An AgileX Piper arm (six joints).
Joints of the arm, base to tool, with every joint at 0 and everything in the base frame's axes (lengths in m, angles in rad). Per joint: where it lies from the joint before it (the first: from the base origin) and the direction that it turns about. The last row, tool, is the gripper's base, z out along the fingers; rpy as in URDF.
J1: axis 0 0 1 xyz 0.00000 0.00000 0.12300
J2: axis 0 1 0 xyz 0.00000 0.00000 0.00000
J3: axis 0 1 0 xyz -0.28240 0.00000 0.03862
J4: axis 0.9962 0 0.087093 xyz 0.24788 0.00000 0.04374
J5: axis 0 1 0 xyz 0.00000 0.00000 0.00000
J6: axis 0.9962 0 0.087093 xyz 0.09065 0.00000 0.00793
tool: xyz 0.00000 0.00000 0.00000 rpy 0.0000 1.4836 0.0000
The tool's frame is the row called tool.
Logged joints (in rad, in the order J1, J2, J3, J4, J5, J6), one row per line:
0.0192, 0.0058, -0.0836, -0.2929, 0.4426, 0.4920
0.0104, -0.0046, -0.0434, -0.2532, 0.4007, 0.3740
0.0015, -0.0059, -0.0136, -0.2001, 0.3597, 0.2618
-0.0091, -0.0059, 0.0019, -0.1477, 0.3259, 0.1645
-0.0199, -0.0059, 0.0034, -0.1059, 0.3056, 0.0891
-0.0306, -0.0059, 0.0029, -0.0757, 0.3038, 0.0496
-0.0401, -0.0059, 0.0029, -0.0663, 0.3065, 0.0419
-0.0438, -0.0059, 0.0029, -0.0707, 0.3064, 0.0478
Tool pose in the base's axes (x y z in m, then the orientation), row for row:
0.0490, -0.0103, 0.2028, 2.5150, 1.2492, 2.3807
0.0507, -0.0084, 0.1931, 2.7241, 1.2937, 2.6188
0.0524, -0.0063, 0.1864, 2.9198, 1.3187, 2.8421
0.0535, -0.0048, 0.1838, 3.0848, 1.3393, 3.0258
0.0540, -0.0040, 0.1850, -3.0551, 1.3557, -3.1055
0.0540, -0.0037, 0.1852, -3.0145, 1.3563, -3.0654
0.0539, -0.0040, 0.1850, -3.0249, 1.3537, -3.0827
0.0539, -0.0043, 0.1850, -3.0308, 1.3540, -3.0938
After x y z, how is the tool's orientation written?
As angles about the fixed x, y, z axes (roll, pitch, yaw), in radians.
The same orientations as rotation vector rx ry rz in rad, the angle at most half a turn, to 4 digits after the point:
0.2753, 1.8093, 0.0590
0.1871, 1.8140, 0.0170
0.1156, 1.8129, -0.0100
0.0638, 1.8009, -0.0314
0.0300, 1.7851, -0.0513
0.0234, 1.7838, -0.0586
0.0312, 1.7865, -0.0620
0.0369, 1.7863, -0.0647

